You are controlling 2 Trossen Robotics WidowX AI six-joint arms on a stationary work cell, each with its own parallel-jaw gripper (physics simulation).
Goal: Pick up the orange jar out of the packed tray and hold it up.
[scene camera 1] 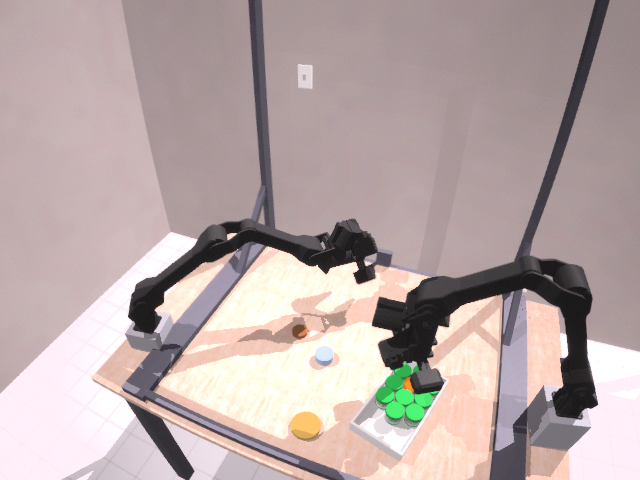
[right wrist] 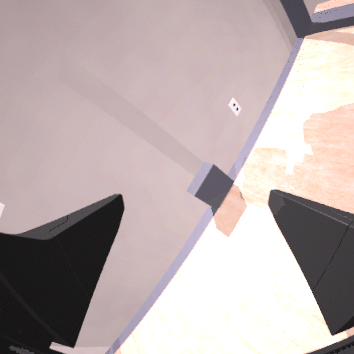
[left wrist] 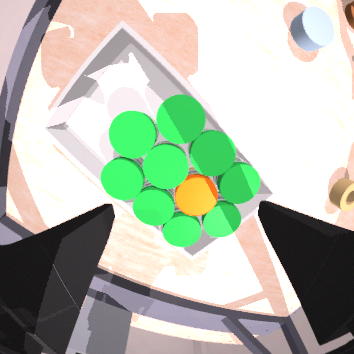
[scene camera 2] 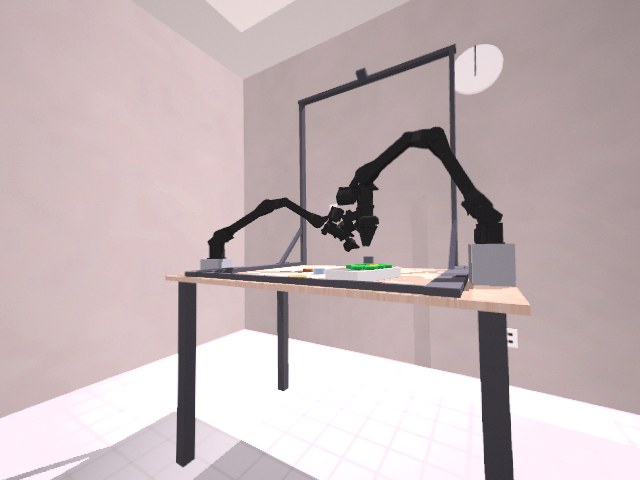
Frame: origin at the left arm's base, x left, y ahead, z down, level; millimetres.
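Seen in the pictures: left gripper, fingertip midpoint: [scene camera 1: 409, 375] [left wrist: 187, 209] [scene camera 2: 365, 246]; right gripper, fingertip midpoint: [right wrist: 196, 199] [scene camera 2: 356, 241]; left arm's base, link origin: [scene camera 1: 567, 405] [scene camera 2: 489, 243]; right arm's base, link origin: [scene camera 1: 147, 323] [scene camera 2: 216, 258].
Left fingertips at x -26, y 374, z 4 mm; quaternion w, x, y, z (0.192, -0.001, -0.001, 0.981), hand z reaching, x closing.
Offsets run from my left fingertips to a thing's middle.
The orange jar @(dx -23, dy -18, dz +88 mm) [scene camera 1: 408, 384] [left wrist: 196, 195] stands in the white tray @(dx +23, dy +2, dz +109 mm) [scene camera 1: 376, 443] [left wrist: 75, 153], closely ringed by several green-lidded jars @(dx +17, dy +0, dz +88 mm) [scene camera 1: 404, 396] [left wrist: 165, 166]. In scene camera 1 it is partly hidden behind the left gripper. My left gripper [left wrist: 187, 209] is open and empty; it hangs above the tray, pointing down, and in the left wrist view the orange lid shows between its spread fingertips. In scene camera 2 the left gripper [scene camera 2: 367, 244] is well above the jars. My right gripper [right wrist: 196, 199] [scene camera 1: 366, 281] is open and empty, above the back of the table.
A blue round piece @(dx -84, dy +220, dz +101 mm) [scene camera 1: 324, 354] [left wrist: 311, 29] and a brown one @(dx -155, dy +308, dz +107 mm) [scene camera 1: 299, 331] lie left of the tray in scene camera 1. A flat yellow disc @(dx +124, dy +217, dz +107 mm) [scene camera 1: 305, 425] lies near the front edge. A tan ring @(dx -269, dy +56, dz +100 mm) [left wrist: 343, 194] shows at the right of the left wrist view. Frame posts rise at the table's back.
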